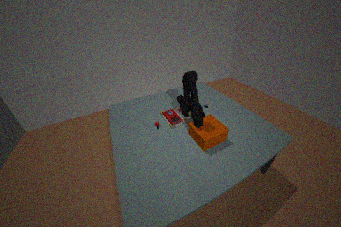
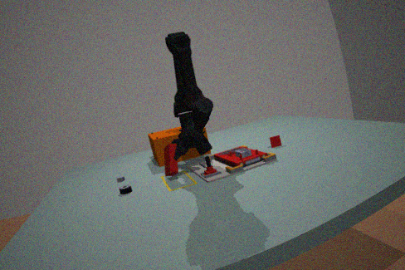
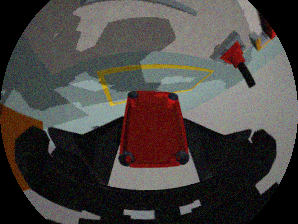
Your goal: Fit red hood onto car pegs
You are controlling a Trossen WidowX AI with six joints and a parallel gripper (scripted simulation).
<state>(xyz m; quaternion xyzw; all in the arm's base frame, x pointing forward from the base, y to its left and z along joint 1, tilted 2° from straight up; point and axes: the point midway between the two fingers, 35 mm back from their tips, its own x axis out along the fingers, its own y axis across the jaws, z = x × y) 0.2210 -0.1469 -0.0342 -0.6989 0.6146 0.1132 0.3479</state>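
My gripper tip is 1 cm to the left of the red hood and 1 cm below it.
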